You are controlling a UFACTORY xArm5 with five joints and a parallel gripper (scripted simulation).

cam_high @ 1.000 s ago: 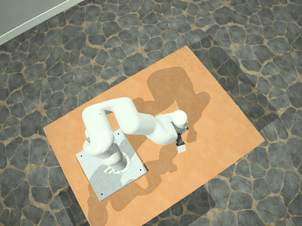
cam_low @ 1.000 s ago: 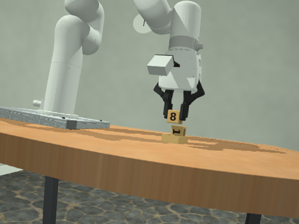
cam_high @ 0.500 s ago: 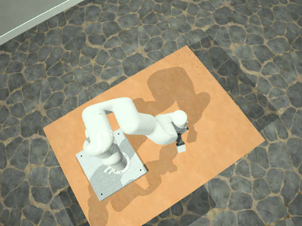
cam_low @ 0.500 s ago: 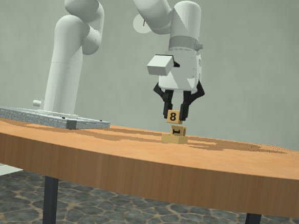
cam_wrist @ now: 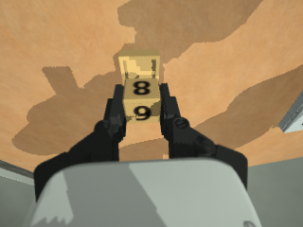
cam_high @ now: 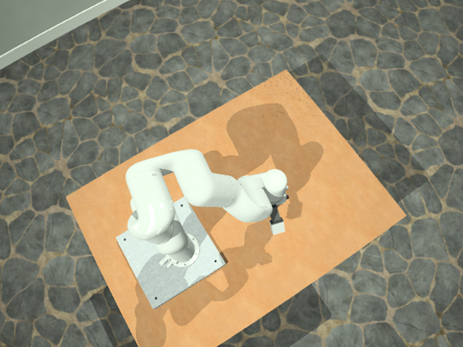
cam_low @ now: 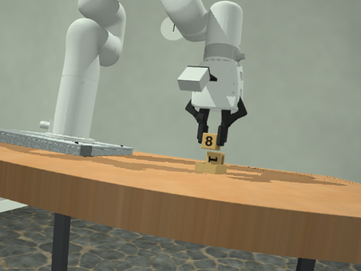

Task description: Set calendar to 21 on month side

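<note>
My hand is 1 cm short of the wooden calendar tray, 2 cm to the right of it and 7 cm above it.
</note>
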